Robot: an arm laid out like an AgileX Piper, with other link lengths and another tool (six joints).
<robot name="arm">
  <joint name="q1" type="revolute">
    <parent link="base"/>
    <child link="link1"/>
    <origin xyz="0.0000 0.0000 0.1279"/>
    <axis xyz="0 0 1"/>
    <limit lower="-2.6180" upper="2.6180"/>
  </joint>
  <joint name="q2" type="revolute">
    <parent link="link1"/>
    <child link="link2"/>
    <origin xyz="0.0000 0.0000 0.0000"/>
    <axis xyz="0 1 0"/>
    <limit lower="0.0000" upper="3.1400"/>
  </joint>
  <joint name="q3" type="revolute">
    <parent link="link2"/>
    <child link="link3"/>
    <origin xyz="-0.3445 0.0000 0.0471"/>
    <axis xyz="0 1 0"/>
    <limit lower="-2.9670" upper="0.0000"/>
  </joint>
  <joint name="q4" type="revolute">
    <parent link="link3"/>
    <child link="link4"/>
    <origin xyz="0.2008 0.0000 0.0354"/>
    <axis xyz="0.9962 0 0.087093"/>
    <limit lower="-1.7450" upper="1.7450"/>
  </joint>
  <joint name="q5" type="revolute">
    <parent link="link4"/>
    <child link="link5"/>
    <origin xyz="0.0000 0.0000 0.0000"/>
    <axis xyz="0 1 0"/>
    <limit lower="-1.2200" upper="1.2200"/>
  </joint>
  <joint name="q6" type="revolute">
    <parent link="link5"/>
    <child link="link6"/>
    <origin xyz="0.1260 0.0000 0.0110"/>
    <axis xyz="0.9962 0 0.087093"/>
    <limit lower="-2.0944" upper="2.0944"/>
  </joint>
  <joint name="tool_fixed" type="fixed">
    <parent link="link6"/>
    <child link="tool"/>
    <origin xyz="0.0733 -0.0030 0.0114" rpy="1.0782 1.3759 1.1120"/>
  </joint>
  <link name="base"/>
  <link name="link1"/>
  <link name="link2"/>
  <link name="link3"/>
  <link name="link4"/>
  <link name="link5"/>
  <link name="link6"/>
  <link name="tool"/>
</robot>
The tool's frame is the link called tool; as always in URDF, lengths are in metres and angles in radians.
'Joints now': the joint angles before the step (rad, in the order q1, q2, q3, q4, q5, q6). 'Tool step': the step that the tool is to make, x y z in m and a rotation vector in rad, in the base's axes. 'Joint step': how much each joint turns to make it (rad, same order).
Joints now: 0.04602, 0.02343, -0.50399, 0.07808, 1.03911, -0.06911
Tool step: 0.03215, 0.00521, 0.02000, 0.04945, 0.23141, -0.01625
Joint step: -0.00107, 0.30103, -0.06508, 0.02414, -0.01050, 0.04521
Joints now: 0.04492, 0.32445, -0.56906, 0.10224, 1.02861, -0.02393
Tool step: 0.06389, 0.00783, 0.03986, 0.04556, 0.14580, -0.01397
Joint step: -0.00008, 0.34664, -0.15759, 0.03451, -0.04813, 0.02384
